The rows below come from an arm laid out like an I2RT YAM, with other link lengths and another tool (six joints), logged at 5 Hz.
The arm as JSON. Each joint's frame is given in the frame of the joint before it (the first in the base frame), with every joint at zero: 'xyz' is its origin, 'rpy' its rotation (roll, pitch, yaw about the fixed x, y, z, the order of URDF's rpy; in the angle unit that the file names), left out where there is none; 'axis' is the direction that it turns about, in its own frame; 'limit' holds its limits. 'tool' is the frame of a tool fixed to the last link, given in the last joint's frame.
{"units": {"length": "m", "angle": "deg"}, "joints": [
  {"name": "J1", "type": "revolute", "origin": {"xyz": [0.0, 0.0, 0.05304]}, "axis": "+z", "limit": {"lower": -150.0, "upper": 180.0}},
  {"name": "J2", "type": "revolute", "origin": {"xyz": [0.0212, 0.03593, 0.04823]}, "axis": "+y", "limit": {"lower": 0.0, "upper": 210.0}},
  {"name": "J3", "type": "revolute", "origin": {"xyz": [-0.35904, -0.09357, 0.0]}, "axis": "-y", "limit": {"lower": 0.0, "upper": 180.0}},
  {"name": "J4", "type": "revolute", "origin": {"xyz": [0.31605, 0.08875, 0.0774]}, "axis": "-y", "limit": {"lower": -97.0, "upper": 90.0}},
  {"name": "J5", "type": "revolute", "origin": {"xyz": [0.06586, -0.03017, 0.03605]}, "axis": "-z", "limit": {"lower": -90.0, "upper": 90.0}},
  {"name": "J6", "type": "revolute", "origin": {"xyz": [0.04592, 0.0, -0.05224]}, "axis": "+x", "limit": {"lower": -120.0, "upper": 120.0}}
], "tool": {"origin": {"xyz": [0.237, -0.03, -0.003], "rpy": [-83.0, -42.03, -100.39]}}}
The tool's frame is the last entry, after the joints.
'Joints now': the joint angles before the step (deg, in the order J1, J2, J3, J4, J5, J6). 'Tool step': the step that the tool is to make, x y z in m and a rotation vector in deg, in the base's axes. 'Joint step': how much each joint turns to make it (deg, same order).
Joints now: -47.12, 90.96, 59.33, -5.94, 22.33, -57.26
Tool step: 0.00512, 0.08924, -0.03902, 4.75, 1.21, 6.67
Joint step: 5.99, -8.50, -10.70, -2.57, -2.17, 1.64
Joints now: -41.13, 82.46, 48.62, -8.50, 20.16, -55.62
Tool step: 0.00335, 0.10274, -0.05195, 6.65, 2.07, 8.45
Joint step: 8.51, -7.71, -9.80, -4.53, -2.88, 3.04
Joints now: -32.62, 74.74, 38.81, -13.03, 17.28, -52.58
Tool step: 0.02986, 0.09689, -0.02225, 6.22, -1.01, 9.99
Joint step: 11.09, -4.30, -3.60, -3.90, -3.94, 4.81
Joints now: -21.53, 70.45, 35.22, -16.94, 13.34, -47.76
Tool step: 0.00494, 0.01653, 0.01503, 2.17, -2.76, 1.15
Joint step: 0.74, -3.05, 0.63, -2.22, -2.62, 1.60
